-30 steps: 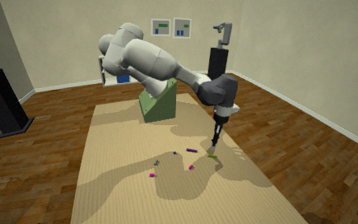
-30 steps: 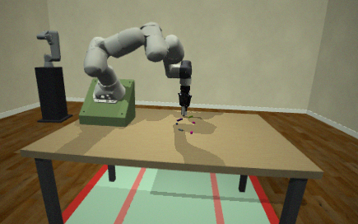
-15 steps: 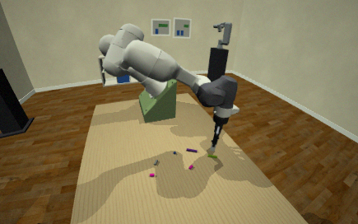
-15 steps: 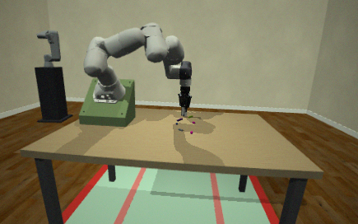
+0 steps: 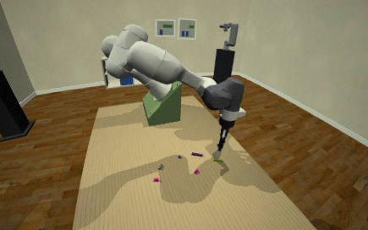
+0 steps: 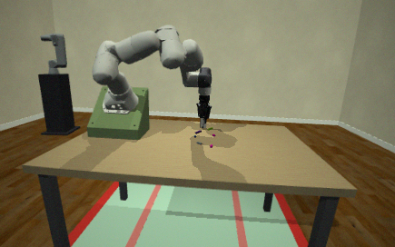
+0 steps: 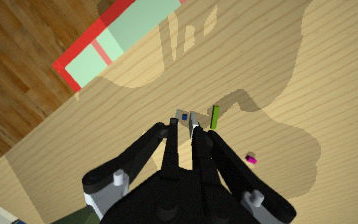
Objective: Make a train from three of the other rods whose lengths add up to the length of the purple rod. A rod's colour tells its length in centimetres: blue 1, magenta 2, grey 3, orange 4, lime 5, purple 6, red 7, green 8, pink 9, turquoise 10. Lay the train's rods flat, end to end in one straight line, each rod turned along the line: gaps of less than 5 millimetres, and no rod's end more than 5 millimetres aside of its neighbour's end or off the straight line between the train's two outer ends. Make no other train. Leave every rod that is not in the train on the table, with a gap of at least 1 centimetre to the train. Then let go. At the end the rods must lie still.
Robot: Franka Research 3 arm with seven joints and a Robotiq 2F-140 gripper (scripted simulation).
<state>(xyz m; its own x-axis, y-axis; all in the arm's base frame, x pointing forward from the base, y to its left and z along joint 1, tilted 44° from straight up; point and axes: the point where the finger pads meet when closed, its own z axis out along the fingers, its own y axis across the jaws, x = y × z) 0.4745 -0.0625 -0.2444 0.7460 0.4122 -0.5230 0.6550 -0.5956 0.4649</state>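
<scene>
The purple rod lies 4 cm behind my hand, 12 cm to the right of it and 3 cm below it. Also, from my hand: dark blue piece: 7 cm behind, 21 cm to the right, 3 cm below; grey rod: 5 cm behind, 33 cm to the right, 3 cm below; lime rod: 5 cm ahead, 4 cm to the right, 3 cm below.
</scene>
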